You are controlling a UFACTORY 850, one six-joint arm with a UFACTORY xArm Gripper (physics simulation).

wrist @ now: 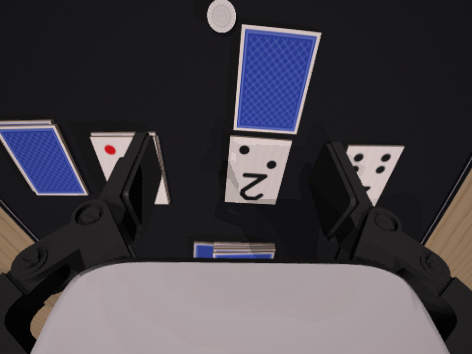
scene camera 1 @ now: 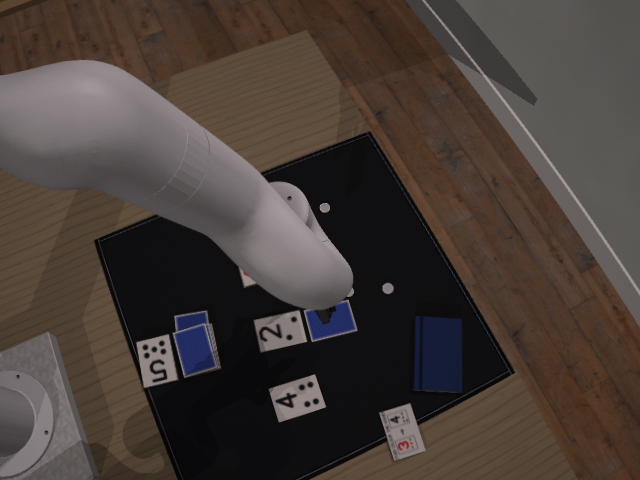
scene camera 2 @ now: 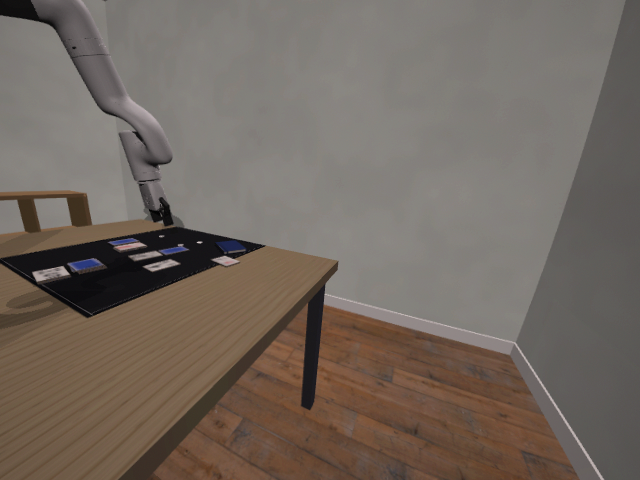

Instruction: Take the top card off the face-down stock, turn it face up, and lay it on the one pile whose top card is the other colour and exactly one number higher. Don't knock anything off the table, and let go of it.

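Observation:
The face-down blue stock (scene camera 1: 196,351) (scene camera 2: 86,265) (wrist: 245,255) lies with a blue card jutting from under it, beside a black 5 (scene camera 1: 156,360) (scene camera 2: 50,273). A black 2 (scene camera 1: 280,330) (scene camera 2: 145,255) (wrist: 257,170) has a face-down blue card (scene camera 1: 341,325) (scene camera 2: 173,250) (wrist: 275,80) beside it. A black 4 (scene camera 1: 297,397) (scene camera 2: 161,265) (wrist: 382,172) lies apart. A red-pip pile (scene camera 1: 249,279) (scene camera 2: 129,247) (wrist: 104,157) is partly hidden in scene camera 1 and the wrist view. My gripper (scene camera 1: 324,314) (scene camera 2: 162,219) (wrist: 238,157) is open and empty, above the cards.
Another blue face-down pile (scene camera 2: 124,241) (wrist: 47,160) lies beside the red-pip pile. A dark blue box (scene camera 1: 442,353) (scene camera 2: 230,246) and a small 3-to-4 reference card (scene camera 1: 402,431) (scene camera 2: 225,260) are near the mat's edge. White discs (scene camera 1: 324,207) (scene camera 1: 387,288) (wrist: 221,16) lie on the black mat (scene camera 1: 361,372).

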